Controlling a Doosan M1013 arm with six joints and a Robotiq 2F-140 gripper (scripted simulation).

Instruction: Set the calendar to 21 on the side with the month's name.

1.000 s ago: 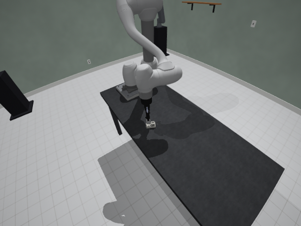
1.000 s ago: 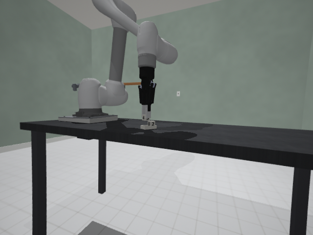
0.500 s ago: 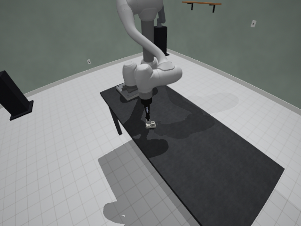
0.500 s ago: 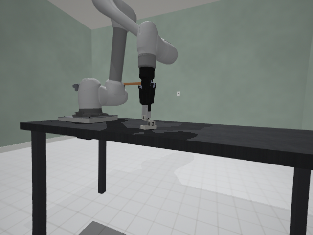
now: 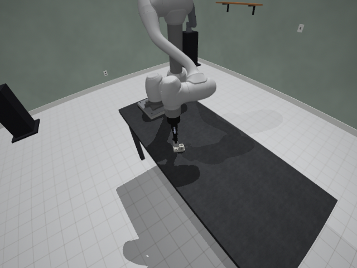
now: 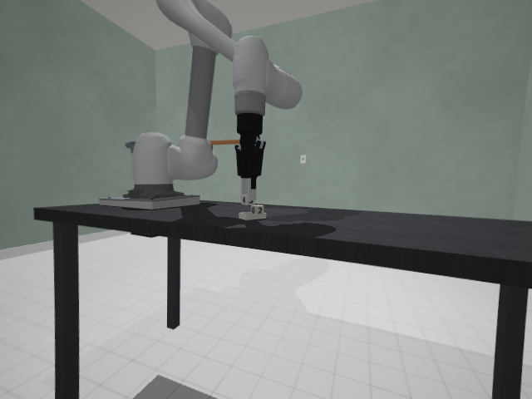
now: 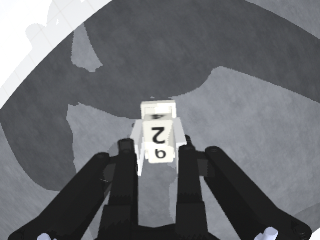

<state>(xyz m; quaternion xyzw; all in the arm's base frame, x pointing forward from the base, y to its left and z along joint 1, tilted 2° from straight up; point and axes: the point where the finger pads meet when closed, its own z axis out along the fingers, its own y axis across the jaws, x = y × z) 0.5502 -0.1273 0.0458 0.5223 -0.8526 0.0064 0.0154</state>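
Now: hand 2 cm short of the cube, 3 cm to the right of it and 6 cm above it. Round my hand: white tray: 1 cm ahead, 2 cm to the left, 8 cm below.
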